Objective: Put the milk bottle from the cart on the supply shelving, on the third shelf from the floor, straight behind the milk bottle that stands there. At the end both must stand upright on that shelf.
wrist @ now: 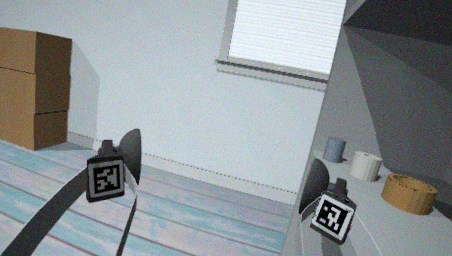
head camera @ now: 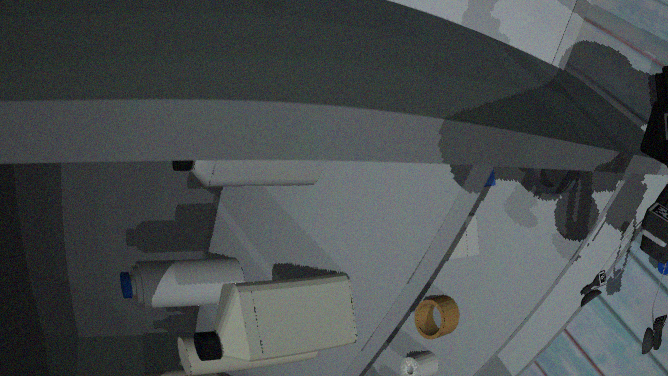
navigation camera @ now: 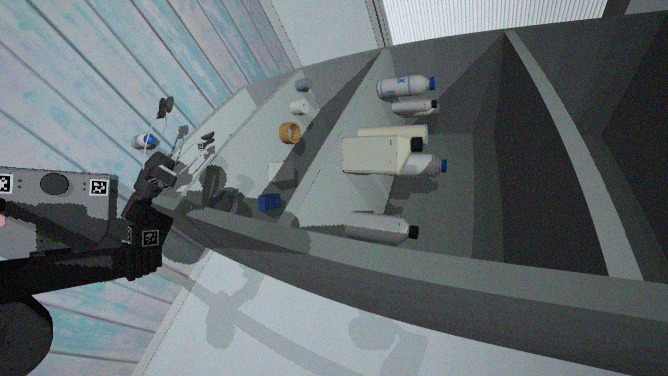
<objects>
gripper: wrist; head camera; navigation camera 193, 115
blue-capped bottle: head camera; navigation camera; not seen in the wrist view (out of frame)
same spot on blue-capped bottle: (head camera: 166, 283) = (navigation camera: 422, 166)
same spot on gripper: (head camera: 600, 278) = (wrist: 336, 206)
</objects>
